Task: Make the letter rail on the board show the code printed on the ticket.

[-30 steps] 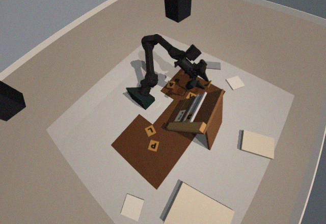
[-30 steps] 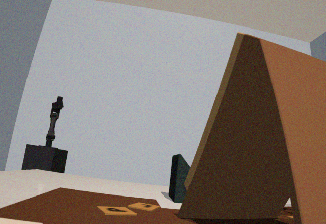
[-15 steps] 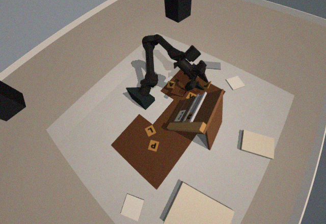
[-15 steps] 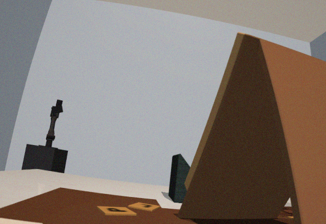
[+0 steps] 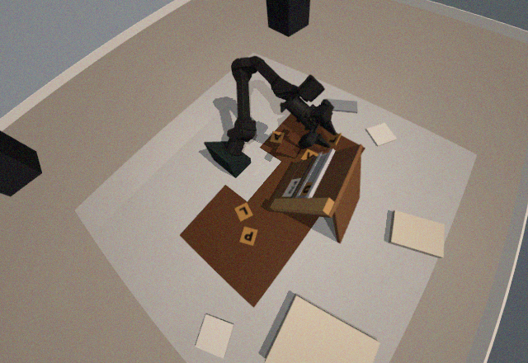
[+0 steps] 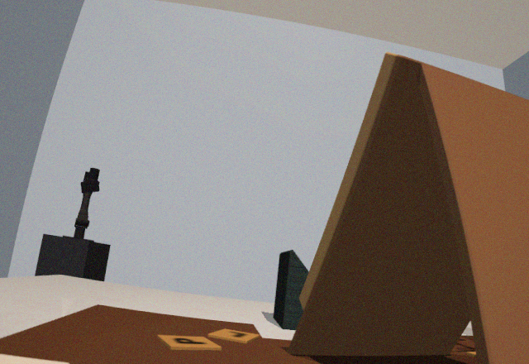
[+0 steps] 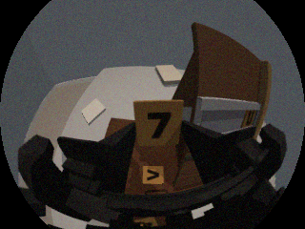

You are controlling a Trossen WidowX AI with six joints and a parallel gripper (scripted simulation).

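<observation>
The white ticket lies 200 mm to the right of my gripper tip and 90 mm below it. From my gripper tip the other things lie so: letter tile: right at my gripper tip; then brown mat: 220 mm to the right, 180 mm below, 100 mm behind; then grey slab: 320 mm to the left, 180 mm below, 160 mm behind.
</observation>
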